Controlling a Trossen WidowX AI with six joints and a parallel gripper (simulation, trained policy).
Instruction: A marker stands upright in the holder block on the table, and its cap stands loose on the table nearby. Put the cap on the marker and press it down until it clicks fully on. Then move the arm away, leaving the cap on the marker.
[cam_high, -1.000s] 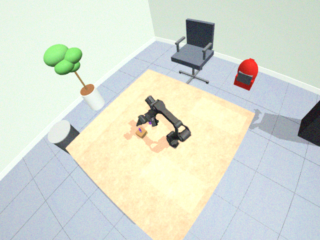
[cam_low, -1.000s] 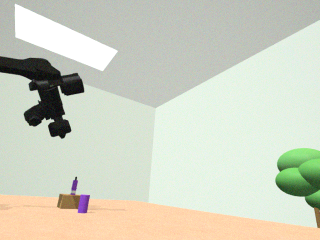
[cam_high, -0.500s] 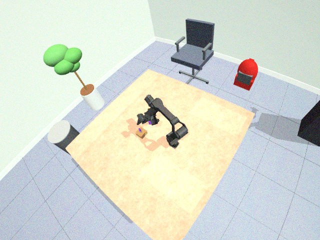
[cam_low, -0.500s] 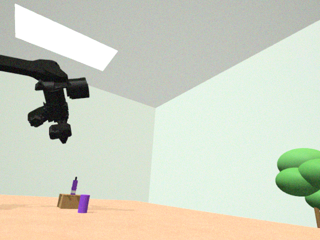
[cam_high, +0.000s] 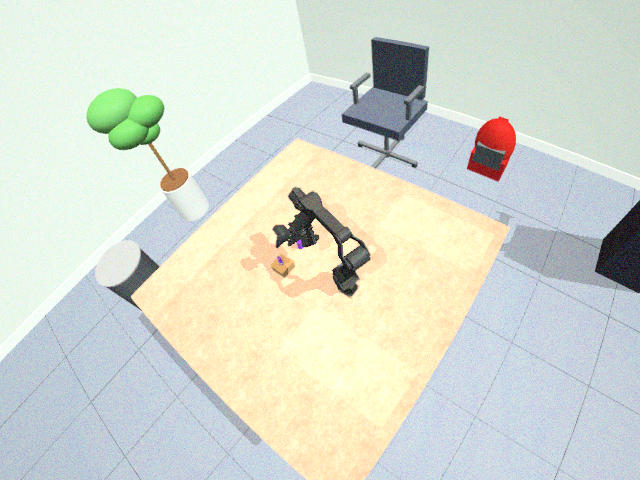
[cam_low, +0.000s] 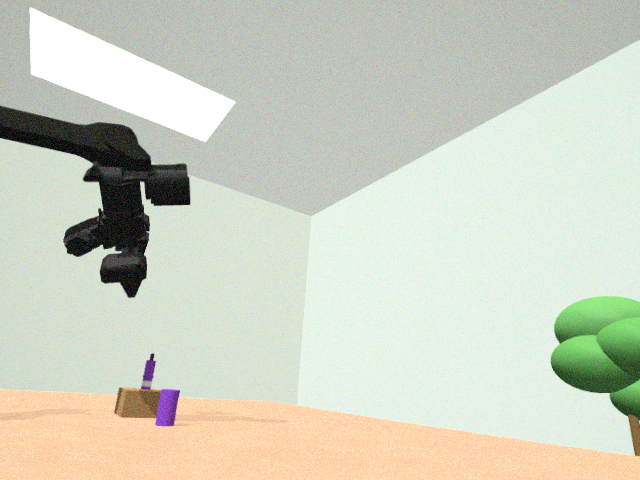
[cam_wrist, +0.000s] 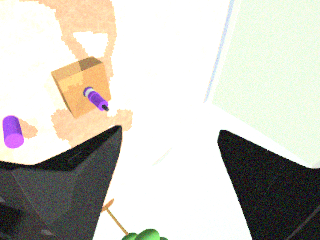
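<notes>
Now: the purple cap 190 mm below my gripper tip, 120 mm to the right of it and 70 mm ahead of it. Round my gripper tip: tan holder block (190 mm below, 60 mm ahead, 10 mm to the left).
</notes>
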